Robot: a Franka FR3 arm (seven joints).
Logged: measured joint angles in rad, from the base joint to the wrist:
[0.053, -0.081, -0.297, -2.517, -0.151, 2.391, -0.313]
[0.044, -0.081, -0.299, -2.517, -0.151, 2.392, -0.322]
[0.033, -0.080, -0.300, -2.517, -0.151, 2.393, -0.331]
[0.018, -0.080, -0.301, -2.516, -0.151, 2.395, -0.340]
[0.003, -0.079, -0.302, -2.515, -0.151, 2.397, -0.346]
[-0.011, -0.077, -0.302, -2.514, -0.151, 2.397, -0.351]
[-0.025, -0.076, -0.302, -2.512, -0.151, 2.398, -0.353]
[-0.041, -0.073, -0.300, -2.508, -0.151, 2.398, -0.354]
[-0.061, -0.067, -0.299, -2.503, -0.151, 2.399, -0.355]
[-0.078, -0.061, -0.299, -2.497, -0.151, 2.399, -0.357]
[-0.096, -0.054, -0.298, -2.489, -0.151, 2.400, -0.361]
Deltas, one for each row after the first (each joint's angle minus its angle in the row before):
[-0.009, 0.000, -0.002, 0.000, 0.000, 0.001, -0.009]
[-0.011, 0.001, -0.001, 0.000, 0.000, 0.001, -0.009]
[-0.015, 0.000, -0.001, 0.001, 0.000, 0.002, -0.009]
[-0.015, 0.001, -0.001, 0.001, 0.000, 0.002, -0.006]
[-0.014, 0.002, 0.000, 0.001, 0.000, 0.000, -0.005]
[-0.014, 0.001, 0.000, 0.002, 0.000, 0.001, -0.002]
[-0.016, 0.003, 0.002, 0.004, 0.000, 0.000, -0.001]
[-0.020, 0.006, 0.001, 0.005, 0.000, 0.001, -0.001]
[-0.017, 0.006, 0.000, 0.006, 0.000, 0.000, -0.002]
[-0.018, 0.007, 0.001, 0.008, 0.000, 0.001, -0.004]

